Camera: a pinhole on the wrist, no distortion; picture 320 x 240 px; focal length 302.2 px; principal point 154.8 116.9 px. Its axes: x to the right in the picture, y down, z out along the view. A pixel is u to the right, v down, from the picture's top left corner.
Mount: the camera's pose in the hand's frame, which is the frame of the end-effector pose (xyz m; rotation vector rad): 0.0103 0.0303 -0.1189 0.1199 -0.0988 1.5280
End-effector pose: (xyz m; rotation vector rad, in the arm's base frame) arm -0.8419 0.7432 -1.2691 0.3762 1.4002 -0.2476
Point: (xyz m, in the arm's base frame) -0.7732 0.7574 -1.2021
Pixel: 221.3 232.1
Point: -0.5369 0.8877 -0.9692
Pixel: outside the picture
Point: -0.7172 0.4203 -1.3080
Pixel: outside the picture
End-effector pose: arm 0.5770 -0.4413 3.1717 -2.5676 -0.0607 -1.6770
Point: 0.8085 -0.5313 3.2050
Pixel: 279.0 9.1
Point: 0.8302 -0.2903 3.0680
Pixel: 83.1 120.4
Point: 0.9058 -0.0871 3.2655
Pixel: outside the picture
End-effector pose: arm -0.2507 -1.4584 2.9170 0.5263 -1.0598 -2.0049
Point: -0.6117 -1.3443 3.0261
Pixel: 112.0 47.2
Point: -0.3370 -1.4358 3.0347
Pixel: 223.3 94.0
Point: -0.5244 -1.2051 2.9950
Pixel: 86.8 147.2
